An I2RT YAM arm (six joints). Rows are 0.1 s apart.
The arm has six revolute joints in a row. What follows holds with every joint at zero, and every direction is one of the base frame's.
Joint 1 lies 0.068 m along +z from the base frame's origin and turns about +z.
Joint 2 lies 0.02 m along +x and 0.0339 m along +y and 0.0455 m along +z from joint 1 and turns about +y.
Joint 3 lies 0.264 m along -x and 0.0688 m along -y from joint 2 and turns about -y.
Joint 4 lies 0.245 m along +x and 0.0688 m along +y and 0.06 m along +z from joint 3 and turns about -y.
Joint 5 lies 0.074 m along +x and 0.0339 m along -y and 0.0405 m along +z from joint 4 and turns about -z.
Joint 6 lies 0.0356 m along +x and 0.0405 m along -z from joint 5 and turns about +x.
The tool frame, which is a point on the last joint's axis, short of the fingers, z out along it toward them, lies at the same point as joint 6; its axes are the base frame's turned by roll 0, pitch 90 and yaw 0 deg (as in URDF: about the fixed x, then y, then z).
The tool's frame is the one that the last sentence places.
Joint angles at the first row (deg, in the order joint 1, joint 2, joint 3, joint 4, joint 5, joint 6):
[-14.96 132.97 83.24 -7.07 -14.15 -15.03]
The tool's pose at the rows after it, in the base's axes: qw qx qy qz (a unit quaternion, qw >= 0); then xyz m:
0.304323 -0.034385 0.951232 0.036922 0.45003 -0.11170 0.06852
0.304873 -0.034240 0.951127 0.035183 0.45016 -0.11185 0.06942
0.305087 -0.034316 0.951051 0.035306 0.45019 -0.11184 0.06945
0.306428 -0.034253 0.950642 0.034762 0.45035 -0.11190 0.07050
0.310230 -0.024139 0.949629 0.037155 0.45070 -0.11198 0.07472
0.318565 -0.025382 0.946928 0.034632 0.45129 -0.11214 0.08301
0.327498 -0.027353 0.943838 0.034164 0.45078 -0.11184 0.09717
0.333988 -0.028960 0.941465 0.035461 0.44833 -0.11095 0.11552
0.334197 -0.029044 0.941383 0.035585 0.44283 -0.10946 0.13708
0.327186 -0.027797 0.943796 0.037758 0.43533 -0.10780 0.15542
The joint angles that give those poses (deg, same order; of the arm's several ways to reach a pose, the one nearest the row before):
[-14.98 132.86 83.24 -7.09 -13.71 -15.00]
[-14.98 132.75 83.27 -7.12 -13.54 -15.03]
[-14.98 132.75 83.26 -7.09 -13.56 -15.03]
[-14.98 132.62 83.26 -7.05 -13.54 -15.00]
[-14.98 132.07 83.27 -7.07 -13.56 -13.72]
[-14.98 131.00 83.26 -7.09 -13.56 -13.74]
[-14.98 129.06 83.27 -7.97 -13.82 -13.76]
[-14.98 126.41 83.26 -9.87 -14.20 -13.74]
[-14.98 123.11 83.27 -13.15 -14.22 -13.74]
[-15.03 120.09 83.26 -17.06 -14.24 -13.74]

